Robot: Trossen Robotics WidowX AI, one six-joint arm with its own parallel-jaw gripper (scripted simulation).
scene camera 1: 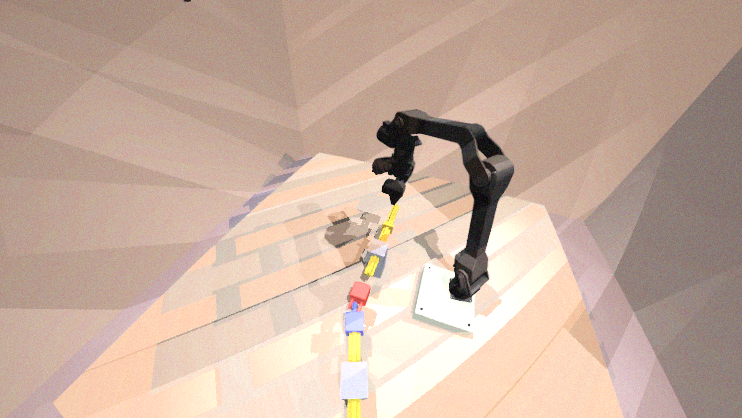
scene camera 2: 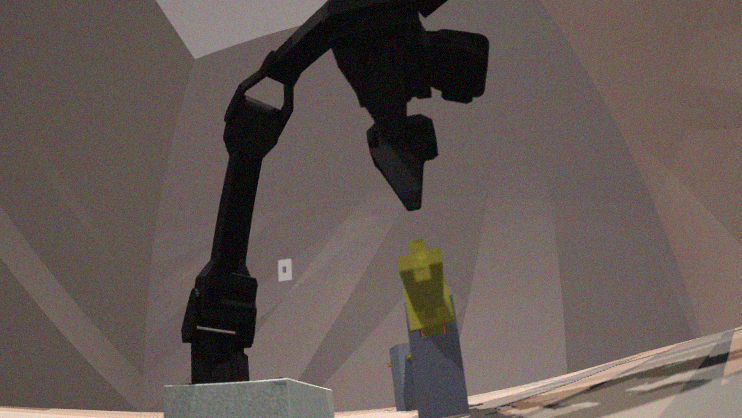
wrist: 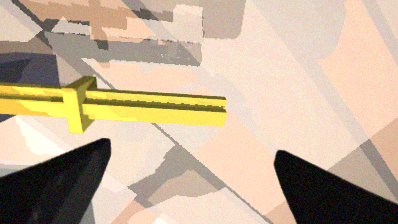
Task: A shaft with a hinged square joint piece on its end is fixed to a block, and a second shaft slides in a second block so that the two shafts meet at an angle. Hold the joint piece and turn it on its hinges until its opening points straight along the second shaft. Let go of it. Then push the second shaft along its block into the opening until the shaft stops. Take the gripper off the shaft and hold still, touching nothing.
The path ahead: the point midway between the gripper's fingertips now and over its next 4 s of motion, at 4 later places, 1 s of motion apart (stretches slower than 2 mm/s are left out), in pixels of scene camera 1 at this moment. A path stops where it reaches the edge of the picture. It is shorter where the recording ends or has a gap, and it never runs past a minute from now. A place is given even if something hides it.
My gripper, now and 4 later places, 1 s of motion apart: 396,196; 394,204; 394,211; 392,216; 391,221
